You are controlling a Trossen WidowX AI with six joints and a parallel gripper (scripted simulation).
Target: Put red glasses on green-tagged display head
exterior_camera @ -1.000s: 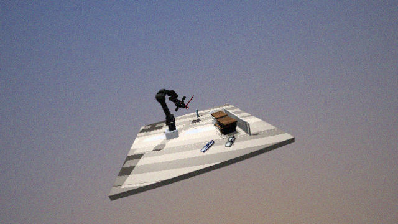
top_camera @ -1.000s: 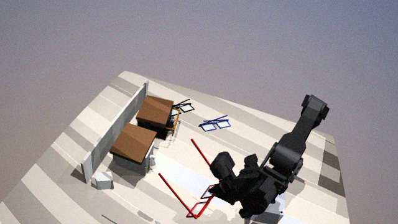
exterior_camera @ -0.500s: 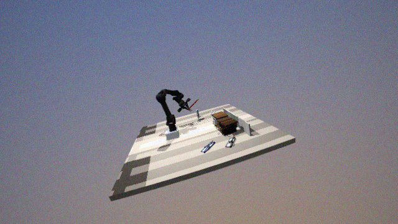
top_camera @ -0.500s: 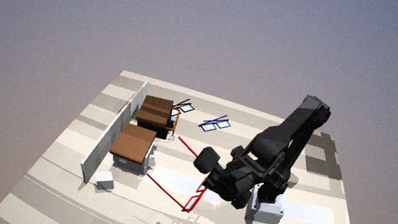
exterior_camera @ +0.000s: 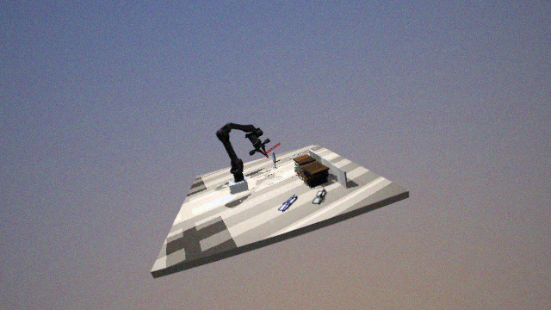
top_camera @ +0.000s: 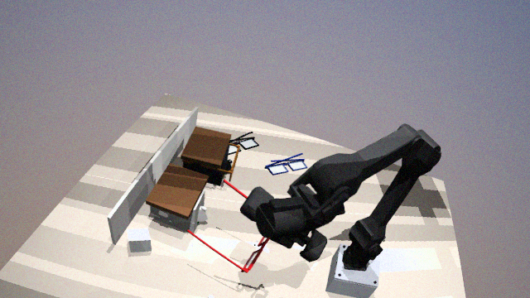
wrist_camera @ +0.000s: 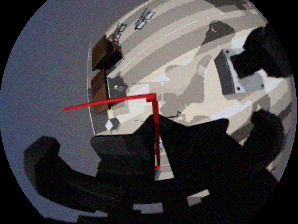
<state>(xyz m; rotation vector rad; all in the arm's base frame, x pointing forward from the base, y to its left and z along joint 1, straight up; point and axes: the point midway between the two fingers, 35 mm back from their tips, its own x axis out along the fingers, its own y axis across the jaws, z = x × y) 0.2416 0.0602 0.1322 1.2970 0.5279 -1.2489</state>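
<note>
Right now my gripper tip is 5 cm short of the red glasses, 3 cm to the right of it and 3 cm below it. The rest, counted from my gripper tip: grey block: 30 cm ahead, 15 cm below; grey upright panel: 33 cm ahead, 28 cm to the right, 12 cm below.
</note>
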